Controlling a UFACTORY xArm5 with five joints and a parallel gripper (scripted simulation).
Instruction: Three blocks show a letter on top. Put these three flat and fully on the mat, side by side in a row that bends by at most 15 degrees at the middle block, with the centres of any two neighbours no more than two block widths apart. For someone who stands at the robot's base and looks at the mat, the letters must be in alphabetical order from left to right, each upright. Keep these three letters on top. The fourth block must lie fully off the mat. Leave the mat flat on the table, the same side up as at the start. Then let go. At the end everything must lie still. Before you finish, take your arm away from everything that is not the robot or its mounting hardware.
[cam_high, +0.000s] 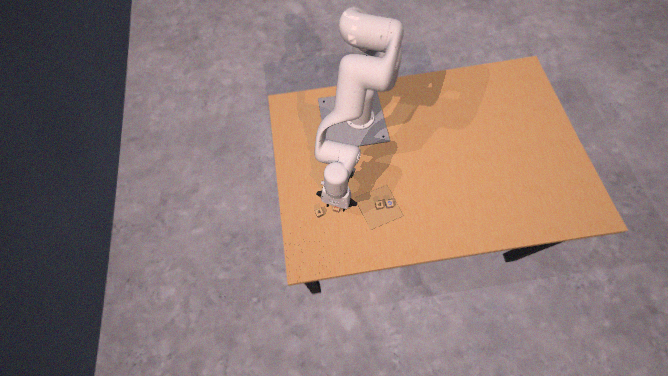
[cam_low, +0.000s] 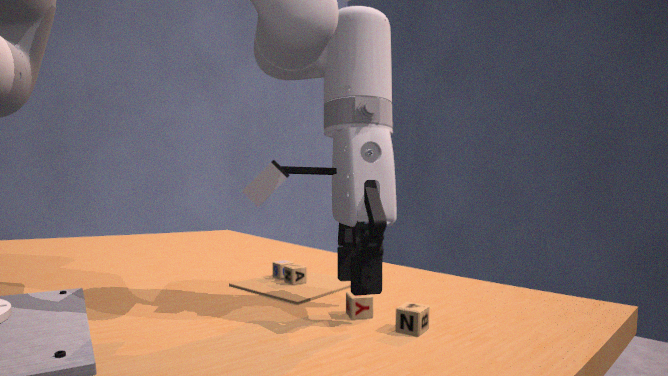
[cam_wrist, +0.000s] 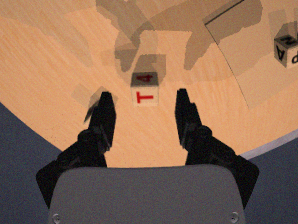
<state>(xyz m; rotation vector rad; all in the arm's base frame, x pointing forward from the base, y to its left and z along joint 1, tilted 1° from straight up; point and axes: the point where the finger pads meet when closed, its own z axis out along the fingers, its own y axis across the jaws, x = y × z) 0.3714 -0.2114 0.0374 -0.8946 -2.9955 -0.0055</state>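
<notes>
Right now my hand is 4 cm above the red-lettered block. The rest, counted from my hand: blue-lettered block 20 cm to the left, 5 cm ahead, 3 cm below; black-lettered block 7 cm to the right, 4 cm below; thin tan mat 16 cm to the left, 5 cm below, 4 cm ahead.
</notes>
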